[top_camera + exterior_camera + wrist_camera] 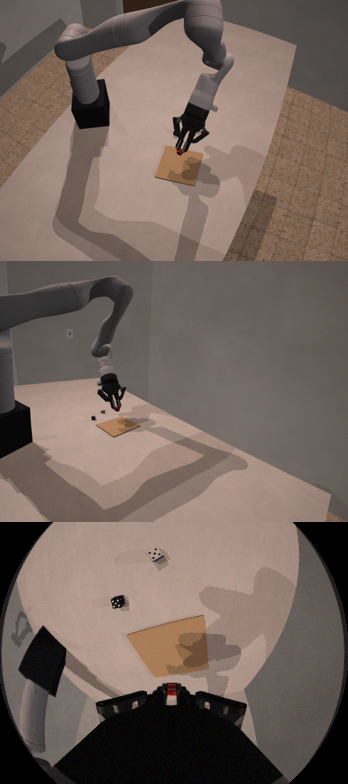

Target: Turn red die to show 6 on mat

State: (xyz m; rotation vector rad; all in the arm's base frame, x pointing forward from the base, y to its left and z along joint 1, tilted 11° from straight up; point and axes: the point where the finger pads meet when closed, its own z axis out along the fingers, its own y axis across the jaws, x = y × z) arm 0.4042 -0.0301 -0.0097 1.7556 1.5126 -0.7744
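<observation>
The red die lies 2 cm to the right of my hand and 1 cm below it. Also, from my hand: black die (11 cm to the left, 9 cm below, 7 cm behind); grey die (16 cm to the left, 9 cm below); tan mat (9 cm below, 2 cm to the right).
</observation>
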